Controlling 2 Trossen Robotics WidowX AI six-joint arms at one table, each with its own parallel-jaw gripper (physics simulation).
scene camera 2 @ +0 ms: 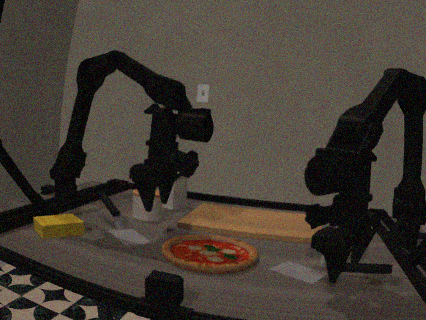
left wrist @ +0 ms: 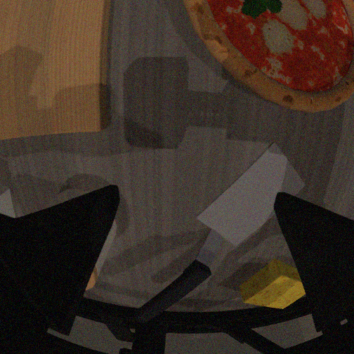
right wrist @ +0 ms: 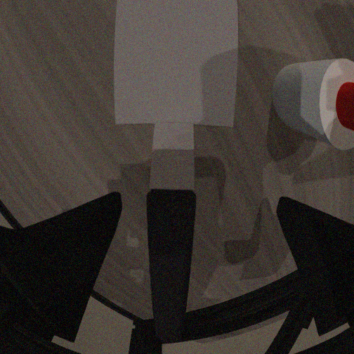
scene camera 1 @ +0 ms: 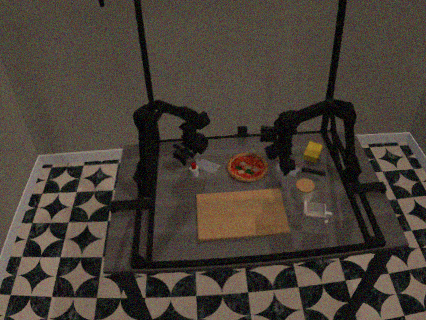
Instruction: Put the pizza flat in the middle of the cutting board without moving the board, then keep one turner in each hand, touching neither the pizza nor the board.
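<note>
The pizza [scene camera 1: 248, 167] [scene camera 2: 210, 254] [left wrist: 300, 45] lies flat on the table beside the cutting board [scene camera 1: 242, 214] [scene camera 2: 250, 221] [left wrist: 50, 75], apart from it. One turner [scene camera 2: 131, 236] [left wrist: 245, 200] lies slanted, its black handle towards the yellow block. My left gripper [scene camera 2: 156, 204] [left wrist: 200, 197] is open and empty above the table near it. The other turner [scene camera 1: 208, 165] [scene camera 2: 299, 272] [right wrist: 175, 65] lies on the pizza's other side. My right gripper [scene camera 2: 344, 271] [right wrist: 203, 203] is open over its black handle, which shows between the fingers in the right wrist view, nearer one finger; nothing is gripped.
A white bottle [scene camera 1: 194, 171] [right wrist: 300, 100] with a red top stands close to the right turner. A yellow block [scene camera 1: 313, 151] [scene camera 2: 59, 226] [left wrist: 275, 286], a round jar with a tan lid [scene camera 1: 305, 185] and a pale container [scene camera 1: 316, 209] stand at the right of scene camera 1.
</note>
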